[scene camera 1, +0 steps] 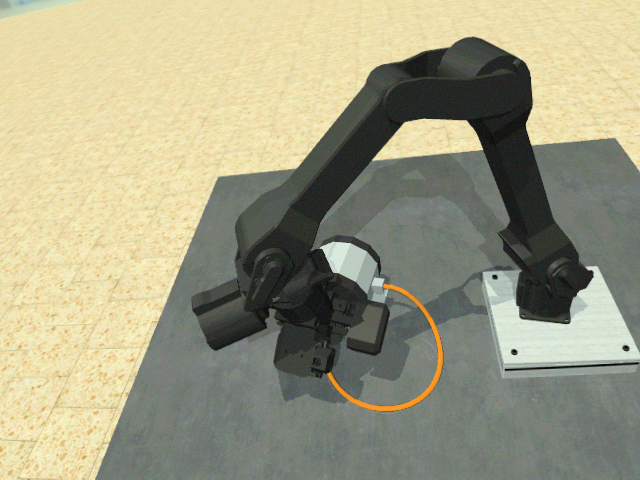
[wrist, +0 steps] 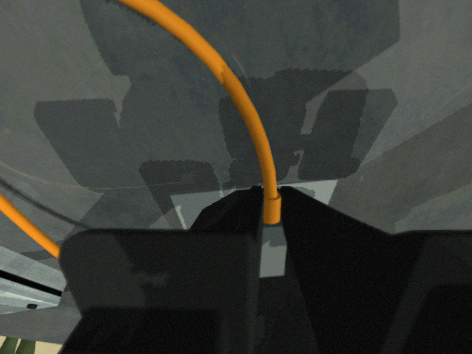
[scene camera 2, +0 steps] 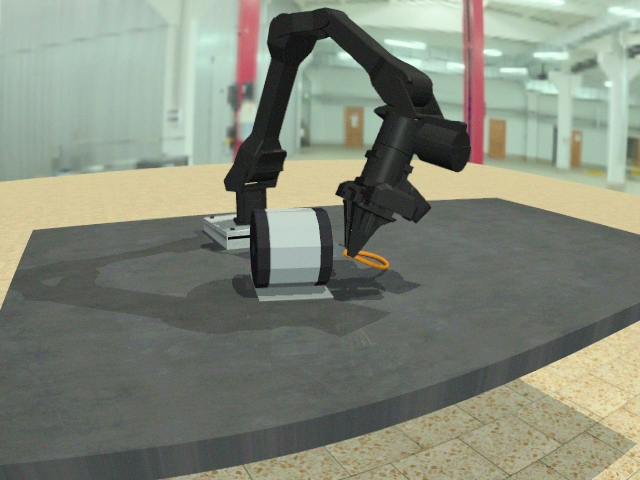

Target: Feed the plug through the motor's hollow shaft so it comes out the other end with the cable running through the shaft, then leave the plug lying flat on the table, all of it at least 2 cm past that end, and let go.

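Note:
My gripper is shut on the small pale grey plug, low beside the motor's right end in scene camera 2. The white motor has dark end rings and lies on its side. The orange cable leaves the plug and loops outside the motor to a small pale block on its side. The arm hides the plug and fingertips in scene camera 1; the fingers cover the plug in scene camera 2. I cannot see the shaft opening facing the gripper.
The motor rests on a pale foot plate on the dark table. The arm's silvery base plate stands right of the motor in scene camera 1, with the cable loop between them.

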